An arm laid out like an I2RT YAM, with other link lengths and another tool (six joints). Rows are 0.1 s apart.
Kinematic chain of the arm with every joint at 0, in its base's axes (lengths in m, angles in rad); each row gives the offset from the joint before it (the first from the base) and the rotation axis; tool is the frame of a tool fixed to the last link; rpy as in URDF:
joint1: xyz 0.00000 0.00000 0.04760 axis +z
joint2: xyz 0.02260 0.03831 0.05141 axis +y
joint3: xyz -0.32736 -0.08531 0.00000 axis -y
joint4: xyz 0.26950 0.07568 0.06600 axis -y
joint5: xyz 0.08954 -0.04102 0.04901 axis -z
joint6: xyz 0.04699 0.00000 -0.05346 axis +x
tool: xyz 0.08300 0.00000 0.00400 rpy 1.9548 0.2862 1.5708
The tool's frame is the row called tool.
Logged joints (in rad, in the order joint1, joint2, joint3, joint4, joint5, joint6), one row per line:
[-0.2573, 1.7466, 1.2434, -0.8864, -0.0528, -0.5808]
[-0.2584, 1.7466, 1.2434, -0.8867, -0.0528, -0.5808]
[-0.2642, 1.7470, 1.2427, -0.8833, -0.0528, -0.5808]
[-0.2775, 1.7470, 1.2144, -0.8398, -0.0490, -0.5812]
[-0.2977, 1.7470, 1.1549, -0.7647, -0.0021, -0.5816]
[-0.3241, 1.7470, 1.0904, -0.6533, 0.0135, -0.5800]
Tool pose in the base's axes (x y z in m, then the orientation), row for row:
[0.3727, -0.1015, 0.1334, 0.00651, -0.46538, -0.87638, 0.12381]
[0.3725, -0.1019, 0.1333, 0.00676, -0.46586, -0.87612, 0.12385]
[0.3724, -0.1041, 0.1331, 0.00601, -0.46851, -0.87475, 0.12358]
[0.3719, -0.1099, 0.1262, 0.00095, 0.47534, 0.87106, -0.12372]
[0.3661, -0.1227, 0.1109, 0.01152, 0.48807, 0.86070, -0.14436]
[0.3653, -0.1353, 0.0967, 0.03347, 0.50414, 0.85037, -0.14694]
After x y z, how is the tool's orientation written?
As a quaternion, w x y z.
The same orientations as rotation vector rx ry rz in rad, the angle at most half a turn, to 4 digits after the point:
[-1.4560, -2.7419, 0.3874]
[-1.4573, -2.7406, 0.3874]
[-1.4663, -2.7376, 0.3868]
[1.4924, 2.7349, -0.3884]
[1.5222, 2.6843, -0.4502]
[1.5509, 2.6161, -0.4520]

